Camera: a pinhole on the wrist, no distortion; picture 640 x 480 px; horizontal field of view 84.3 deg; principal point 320.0 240.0 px. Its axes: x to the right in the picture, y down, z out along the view. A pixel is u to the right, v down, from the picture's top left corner.
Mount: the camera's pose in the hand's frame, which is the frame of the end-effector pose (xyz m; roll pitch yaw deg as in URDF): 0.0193 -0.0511 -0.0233 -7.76 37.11 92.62
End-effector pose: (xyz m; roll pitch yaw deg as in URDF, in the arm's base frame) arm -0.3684 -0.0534 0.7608 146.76 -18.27 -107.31
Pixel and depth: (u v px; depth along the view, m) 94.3 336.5 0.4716
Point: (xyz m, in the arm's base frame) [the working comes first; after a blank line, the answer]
In the camera's frame: -0.3011 0.1287 0.4716

-0.6091 0.0467 0.2809
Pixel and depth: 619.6 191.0 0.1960
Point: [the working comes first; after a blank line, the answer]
In the camera's frame: 0.1661 -0.0272 0.1960

-0.5412 0.0189 0.8405
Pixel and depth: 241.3 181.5 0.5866
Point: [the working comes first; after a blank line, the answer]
In the camera's frame: -0.1306 -0.0971 0.5866

-0.8461 -0.0377 0.4541
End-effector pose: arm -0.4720 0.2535 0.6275 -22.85 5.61 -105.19
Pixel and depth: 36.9 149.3 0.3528
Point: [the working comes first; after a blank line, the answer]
In the camera's frame: -0.2825 -0.0905 0.3528

-0.3856 0.1236 1.0428
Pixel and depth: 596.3 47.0 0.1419
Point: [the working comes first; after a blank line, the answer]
In the camera's frame: 0.1109 -0.0775 0.1419

-0.3615 0.1551 0.5979
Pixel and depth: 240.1 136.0 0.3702
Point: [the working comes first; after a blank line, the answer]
In the camera's frame: -0.0837 -0.1089 0.3702

-0.2705 0.1005 0.8803
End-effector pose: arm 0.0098 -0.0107 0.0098 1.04 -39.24 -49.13
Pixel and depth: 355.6 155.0 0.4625
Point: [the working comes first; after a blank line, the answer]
In the camera's frame: 0.0466 -0.1112 0.4625

0.1016 0.2920 0.2992
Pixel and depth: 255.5 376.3 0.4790
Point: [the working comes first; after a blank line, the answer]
In the camera's frame: -0.0874 0.1847 0.4790

-0.1723 0.4014 0.1621
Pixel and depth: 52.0 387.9 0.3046
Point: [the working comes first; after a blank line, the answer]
In the camera's frame: -0.2309 0.1274 0.3046

-0.2648 0.1884 0.1812
